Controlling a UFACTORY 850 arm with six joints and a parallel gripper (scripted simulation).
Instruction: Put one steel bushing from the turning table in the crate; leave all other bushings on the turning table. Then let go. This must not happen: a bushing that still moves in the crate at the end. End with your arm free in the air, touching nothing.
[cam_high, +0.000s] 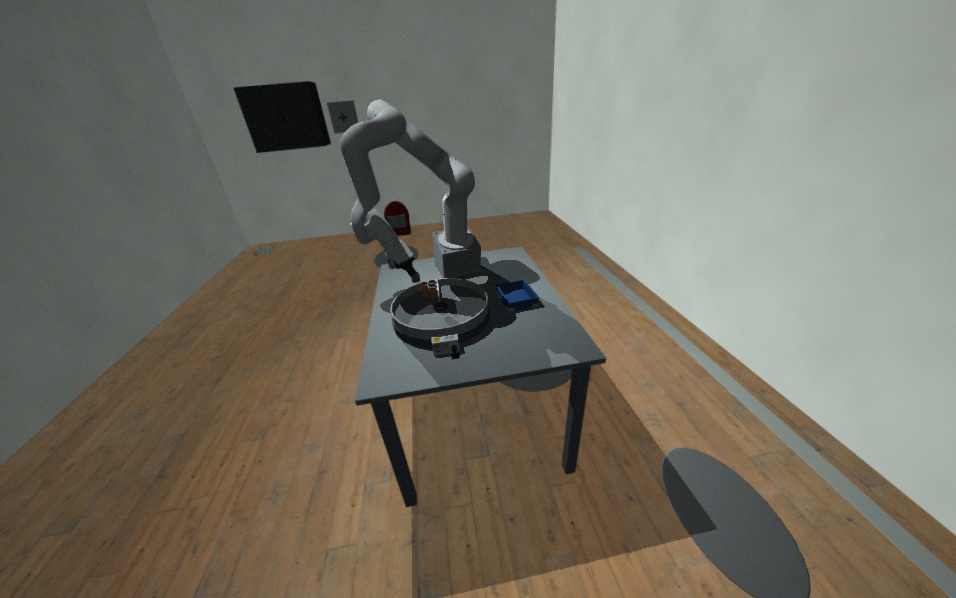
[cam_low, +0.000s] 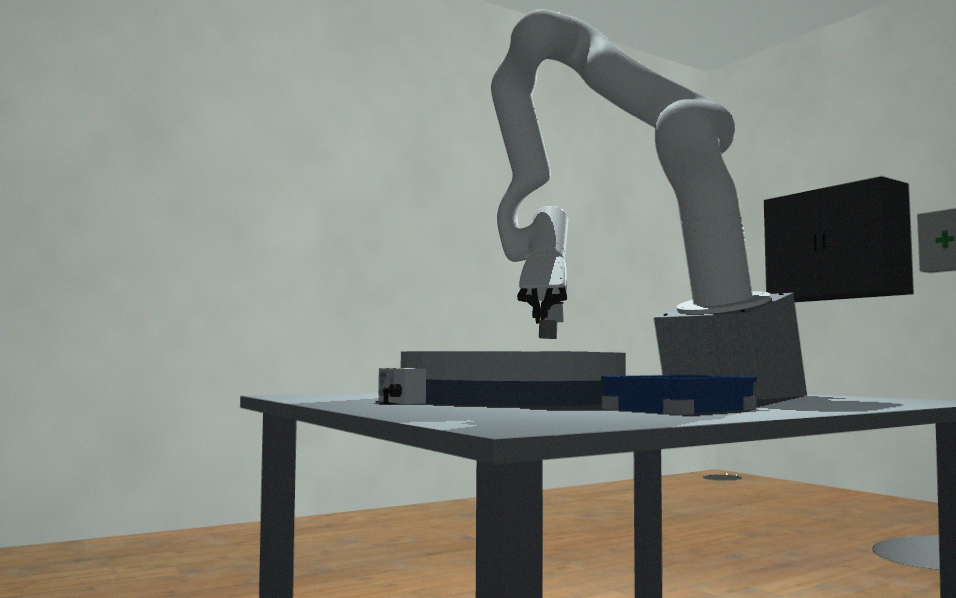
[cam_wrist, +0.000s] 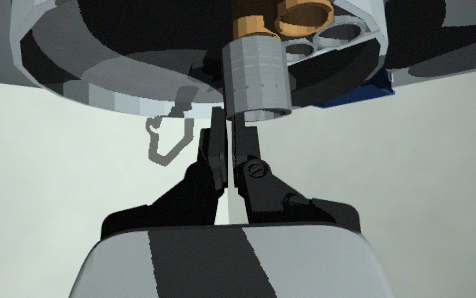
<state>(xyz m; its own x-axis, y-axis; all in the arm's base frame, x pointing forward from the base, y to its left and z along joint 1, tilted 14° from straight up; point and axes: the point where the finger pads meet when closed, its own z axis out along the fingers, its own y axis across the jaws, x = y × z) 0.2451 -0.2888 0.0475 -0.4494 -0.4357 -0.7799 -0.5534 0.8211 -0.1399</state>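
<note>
Now: the blue crate 17 cm ahead of my hand, 44 cm to the left of it and 15 cm below it. The rest, counted from my hand: round turning table (17 cm ahead, 8 cm to the left, 12 cm below).
</note>
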